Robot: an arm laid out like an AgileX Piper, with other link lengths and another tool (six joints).
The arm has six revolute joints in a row. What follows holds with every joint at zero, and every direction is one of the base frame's.
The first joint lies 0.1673 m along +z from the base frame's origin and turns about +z.
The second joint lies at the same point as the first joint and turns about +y.
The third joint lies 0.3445 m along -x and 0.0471 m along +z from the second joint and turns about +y.
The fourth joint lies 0.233 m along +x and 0.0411 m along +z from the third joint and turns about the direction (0.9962, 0, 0.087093).
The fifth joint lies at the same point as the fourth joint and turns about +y.
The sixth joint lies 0.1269 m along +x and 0.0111 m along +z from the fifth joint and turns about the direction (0.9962, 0, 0.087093).
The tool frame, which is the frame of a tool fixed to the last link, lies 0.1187 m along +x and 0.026 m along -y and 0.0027 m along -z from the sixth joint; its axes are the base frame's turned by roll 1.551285, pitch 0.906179 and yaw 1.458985 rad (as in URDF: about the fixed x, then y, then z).
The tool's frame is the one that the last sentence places.
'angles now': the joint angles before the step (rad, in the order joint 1, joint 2, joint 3, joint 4, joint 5, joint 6). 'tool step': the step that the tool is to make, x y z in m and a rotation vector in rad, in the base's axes. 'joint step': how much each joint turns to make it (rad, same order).
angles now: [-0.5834, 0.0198, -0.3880, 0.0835, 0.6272, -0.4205]
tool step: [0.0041, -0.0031, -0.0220, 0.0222, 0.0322, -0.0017]
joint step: [-0.0003, 0.0002, 0.0610, 0.0005, -0.0221, -0.0005]
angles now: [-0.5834, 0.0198, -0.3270, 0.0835, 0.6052, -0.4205]
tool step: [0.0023, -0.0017, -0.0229, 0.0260, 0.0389, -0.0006]
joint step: [0.0002, -0.0002, 0.0550, -0.0003, -0.0080, 0.0003]
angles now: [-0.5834, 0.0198, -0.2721, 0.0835, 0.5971, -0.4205]
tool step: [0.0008, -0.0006, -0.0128, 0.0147, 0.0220, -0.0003]
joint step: [0.0000, -0.0002, 0.0300, 0.0000, -0.0034, 0.0001]
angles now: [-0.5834, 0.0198, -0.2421, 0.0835, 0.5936, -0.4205]
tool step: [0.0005, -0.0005, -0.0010, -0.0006, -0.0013, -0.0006]
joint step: [0.0001, 0.0003, 0.0062, -0.0002, -0.0079, 0.0002]
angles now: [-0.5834, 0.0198, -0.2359, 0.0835, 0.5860, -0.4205]
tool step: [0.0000, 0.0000, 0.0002, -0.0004, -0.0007, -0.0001]
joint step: [-0.0002, -0.0003, -0.0002, 0.0002, -0.0003, -0.0001]
